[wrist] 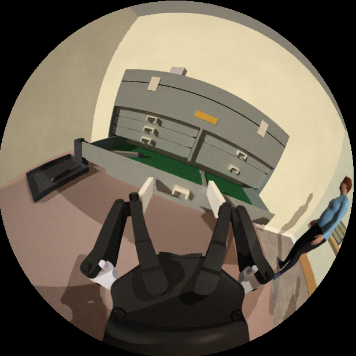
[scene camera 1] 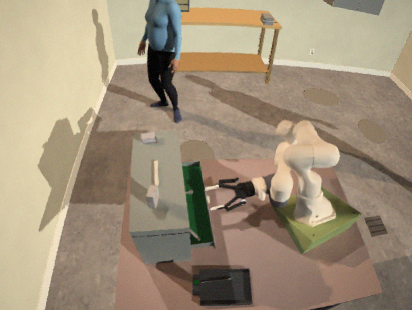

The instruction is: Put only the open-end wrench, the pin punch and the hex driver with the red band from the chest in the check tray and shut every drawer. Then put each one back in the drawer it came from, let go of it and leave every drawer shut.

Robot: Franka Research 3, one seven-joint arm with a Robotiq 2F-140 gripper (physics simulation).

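Note:
The grey chest has its wide bottom drawer pulled out, with a green floor. A grey tool lies in its left part in the wrist view; its type is unclear. The upper drawers, three left and two right, look shut. My gripper is open and empty, its fingers on either side of the open drawer's pale handle, a little in front of it. The black check tray holds a thin dark tool; I cannot tell which.
A short pale piece shows in the open drawer. A pale bar and two small blocks lie on the chest top. A black box-like piece stands by the tray. A person stands beyond the chest, near an orange table.

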